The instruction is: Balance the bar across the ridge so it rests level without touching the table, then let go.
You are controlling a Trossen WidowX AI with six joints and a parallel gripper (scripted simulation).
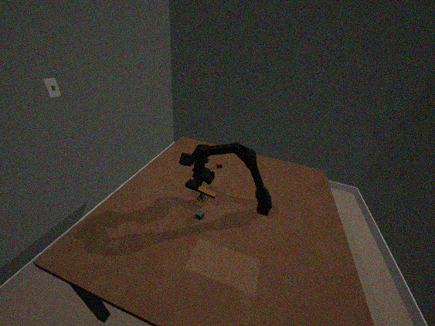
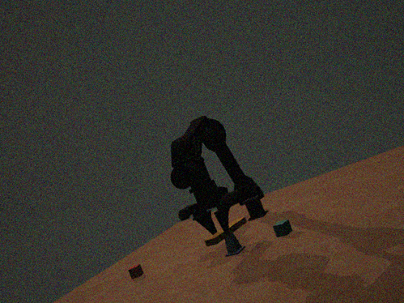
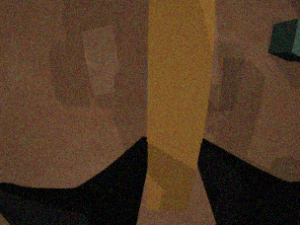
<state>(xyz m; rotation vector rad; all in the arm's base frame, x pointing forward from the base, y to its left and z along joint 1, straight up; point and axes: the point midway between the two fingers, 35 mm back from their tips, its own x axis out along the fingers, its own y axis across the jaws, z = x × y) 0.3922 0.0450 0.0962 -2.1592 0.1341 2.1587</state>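
My gripper tip is now 3 cm past the yellow bar. From my gripper tip the other things lie so: green cube (14 cm to the left, 7 cm behind, 5 cm below); then red cube (36 cm to the right, 5 cm below, 2 cm behind).
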